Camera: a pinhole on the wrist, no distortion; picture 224 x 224 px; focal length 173.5 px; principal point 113.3 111.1 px. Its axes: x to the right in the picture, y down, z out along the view. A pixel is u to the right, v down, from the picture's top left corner.
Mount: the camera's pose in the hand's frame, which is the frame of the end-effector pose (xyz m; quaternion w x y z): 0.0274 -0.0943 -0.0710 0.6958 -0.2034 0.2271 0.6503
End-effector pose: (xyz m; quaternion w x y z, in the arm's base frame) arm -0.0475 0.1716 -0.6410 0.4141 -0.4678 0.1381 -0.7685
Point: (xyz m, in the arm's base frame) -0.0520 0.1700 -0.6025
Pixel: 123 124
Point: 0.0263 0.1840 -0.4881
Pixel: 28 81
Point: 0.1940 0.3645 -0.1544
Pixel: outside the picture
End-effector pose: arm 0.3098 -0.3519 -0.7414 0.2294 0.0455 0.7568 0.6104
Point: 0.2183 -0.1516 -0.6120
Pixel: 178 78
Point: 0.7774 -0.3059 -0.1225
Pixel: outside the picture
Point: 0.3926 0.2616 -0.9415
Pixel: 9 64
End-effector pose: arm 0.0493 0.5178 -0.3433 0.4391 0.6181 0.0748 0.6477
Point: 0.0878 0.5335 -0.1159
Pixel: 178 16
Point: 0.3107 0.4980 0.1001
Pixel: 112 7
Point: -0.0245 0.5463 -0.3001
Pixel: outside the picture
